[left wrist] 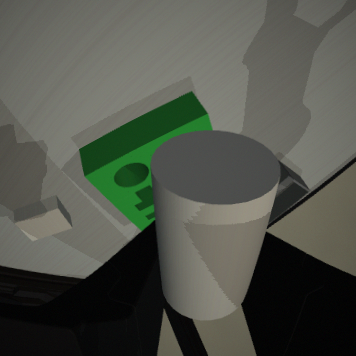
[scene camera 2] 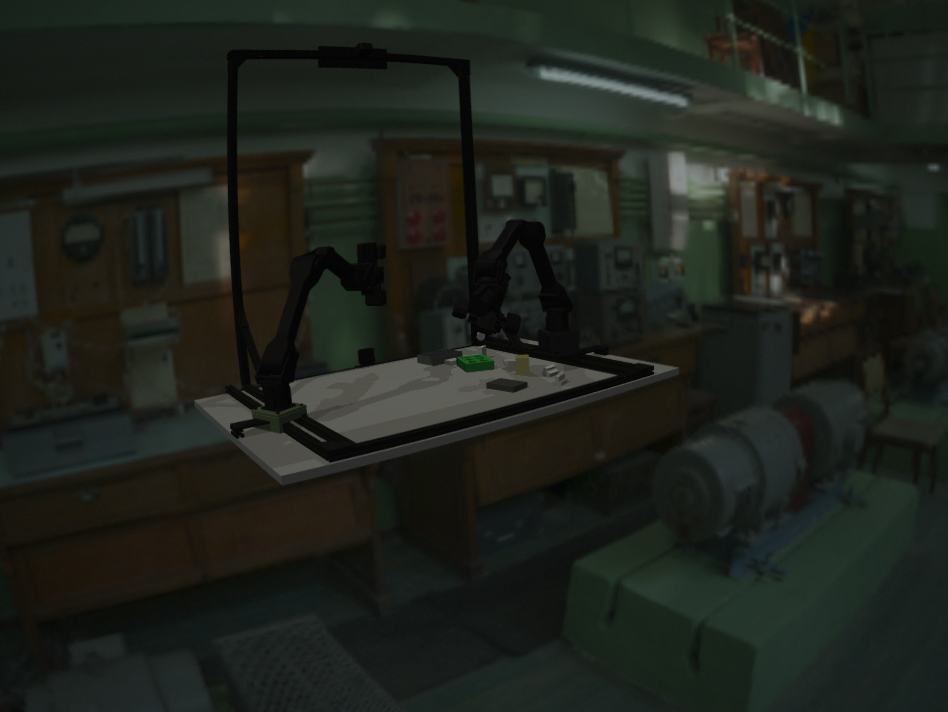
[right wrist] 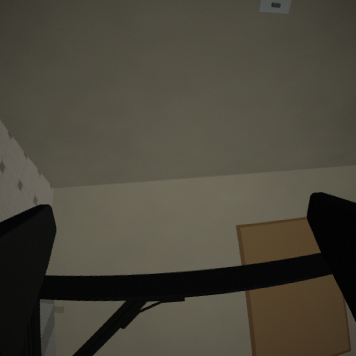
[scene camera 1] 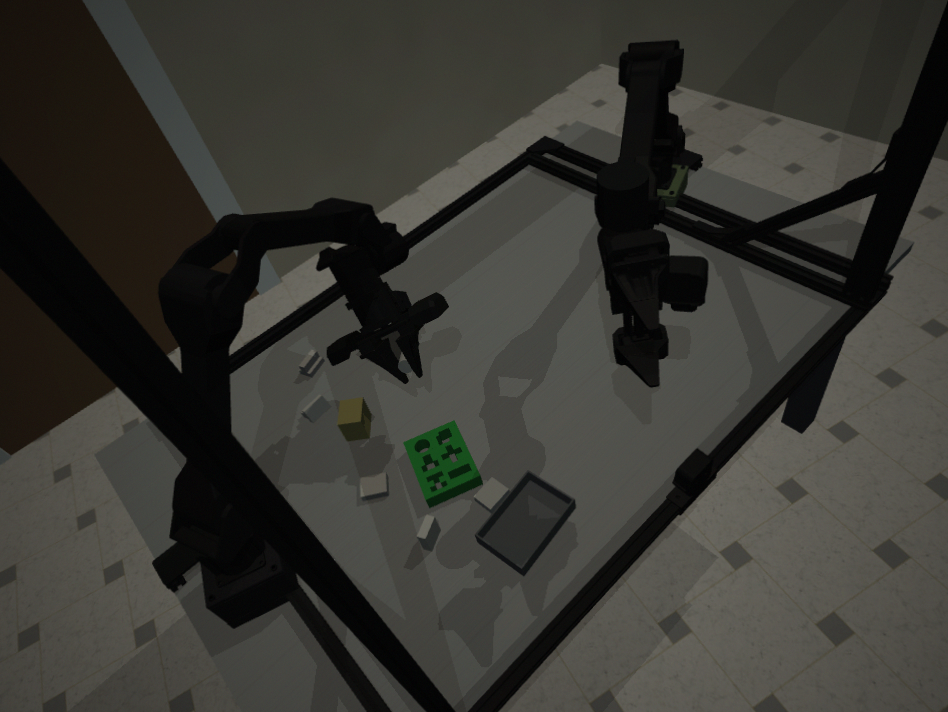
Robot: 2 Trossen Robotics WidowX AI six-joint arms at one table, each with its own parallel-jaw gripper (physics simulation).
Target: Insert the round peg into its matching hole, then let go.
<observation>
The left gripper [scene camera 1: 414,379] holds a round peg [left wrist: 213,190], which touches nothing else. The right gripper [scene camera 1: 654,359] is open, with nothing in its grasp. The table carries a green hole board [scene camera 1: 456,478] and a dark tray [scene camera 1: 517,532].
The green hole board also shows in the left wrist view [left wrist: 117,163]. The dark tray also shows in the left wrist view [left wrist: 291,187]. The left gripper also shows in the left wrist view [left wrist: 197,231] and in scene camera 2 [scene camera 2: 479,337]. The right wrist view misses the round peg: it is out of frame. The right wrist view misses the green hole board: it is out of frame.
</observation>
